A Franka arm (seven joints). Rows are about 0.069 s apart.
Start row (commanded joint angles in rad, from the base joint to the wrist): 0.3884, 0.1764, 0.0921, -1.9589, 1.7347, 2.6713, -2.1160
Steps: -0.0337, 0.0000, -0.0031, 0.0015, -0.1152, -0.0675, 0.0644; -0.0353, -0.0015, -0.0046, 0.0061, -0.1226, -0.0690, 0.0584; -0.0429, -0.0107, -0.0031, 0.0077, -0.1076, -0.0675, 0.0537; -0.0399, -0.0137, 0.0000, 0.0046, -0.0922, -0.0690, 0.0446; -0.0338, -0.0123, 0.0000, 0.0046, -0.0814, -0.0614, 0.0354; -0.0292, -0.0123, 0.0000, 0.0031, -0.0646, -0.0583, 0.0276; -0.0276, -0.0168, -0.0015, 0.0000, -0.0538, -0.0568, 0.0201; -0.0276, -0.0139, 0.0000, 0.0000, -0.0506, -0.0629, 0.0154; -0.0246, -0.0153, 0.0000, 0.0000, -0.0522, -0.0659, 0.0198; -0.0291, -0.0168, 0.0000, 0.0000, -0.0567, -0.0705, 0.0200; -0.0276, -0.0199, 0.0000, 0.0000, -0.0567, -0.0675, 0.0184; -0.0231, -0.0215, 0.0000, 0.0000, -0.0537, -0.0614, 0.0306
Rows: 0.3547, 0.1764, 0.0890, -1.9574, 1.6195, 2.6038, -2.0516; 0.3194, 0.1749, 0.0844, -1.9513, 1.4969, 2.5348, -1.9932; 0.2765, 0.1642, 0.0813, -1.9436, 1.3893, 2.4673, -1.9395; 0.2366, 0.1505, 0.0813, -1.9390, 1.2971, 2.3983, -1.8949; 0.2028, 0.1382, 0.0813, -1.9344, 1.2157, 2.3369, -1.8595; 0.1736, 0.1259, 0.0813, -1.9313, 1.1511, 2.2786, -1.8319; 0.1460, 0.1091, 0.0798, -1.9313, 1.0973, 2.2218, -1.8118; 0.1184, 0.0952, 0.0798, -1.9313, 1.0467, 2.1589, -1.7964; 0.0938, 0.0799, 0.0798, -1.9313, 0.9945, 2.0930, -1.7766; 0.0647, 0.0631, 0.0798, -1.9313, 0.9378, 2.0225, -1.7566; 0.0371, 0.0432, 0.0798, -1.9313, 0.8811, 1.9550, -1.7382; 0.0140, 0.0217, 0.0798, -1.9313, 0.8274, 1.8936, -1.7076
